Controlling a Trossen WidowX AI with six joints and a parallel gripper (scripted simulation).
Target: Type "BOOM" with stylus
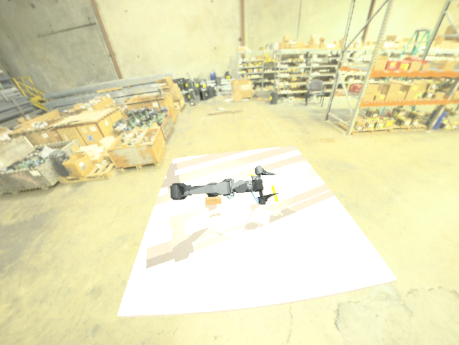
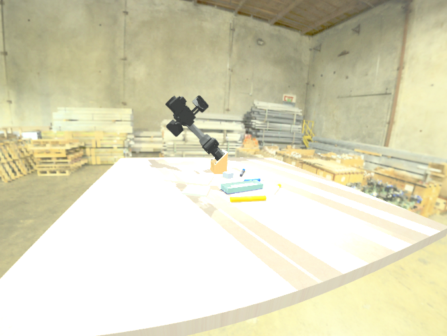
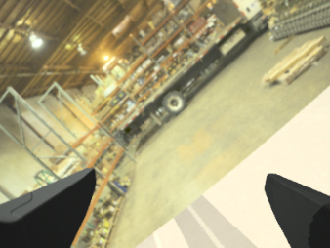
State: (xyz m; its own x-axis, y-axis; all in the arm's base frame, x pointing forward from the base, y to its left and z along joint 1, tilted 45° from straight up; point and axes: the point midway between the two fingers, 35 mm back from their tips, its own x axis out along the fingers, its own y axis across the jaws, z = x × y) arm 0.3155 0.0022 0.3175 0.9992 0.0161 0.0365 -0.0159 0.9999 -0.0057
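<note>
My gripper tip is 150 mm past the blue stylus, 380 mm to the right of it and 310 mm above it. Also, from my gripper tip: thin white tip 160 mm behind, 420 mm to the left, 310 mm below; yellow-and-white pen 20 mm behind, 420 mm to the left, 310 mm below; yellow marker 80 mm ahead, 230 mm to the left, 300 mm below.
</note>
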